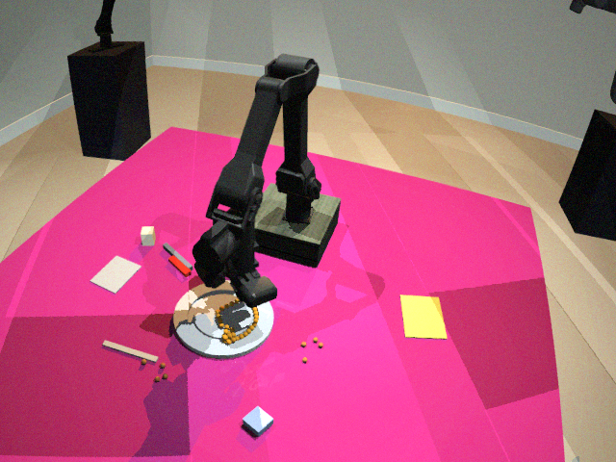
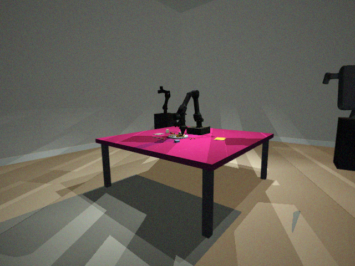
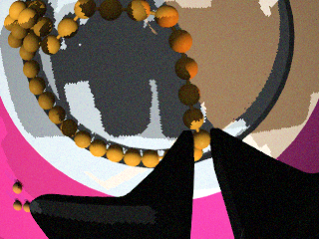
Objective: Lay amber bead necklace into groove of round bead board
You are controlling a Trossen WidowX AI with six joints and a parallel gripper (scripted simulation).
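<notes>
My gripper tip is 5 cm short of the round bead board, 2 cm to the left of it and 1 cm above it. The rest, counted from my gripper tip: white block (10 cm behind, 8 cm to the right); then red-handled tool (17 cm to the right, 8 cm behind, 1 cm below); then white strip (18 cm ahead, 17 cm to the right, 1 cm below).
</notes>
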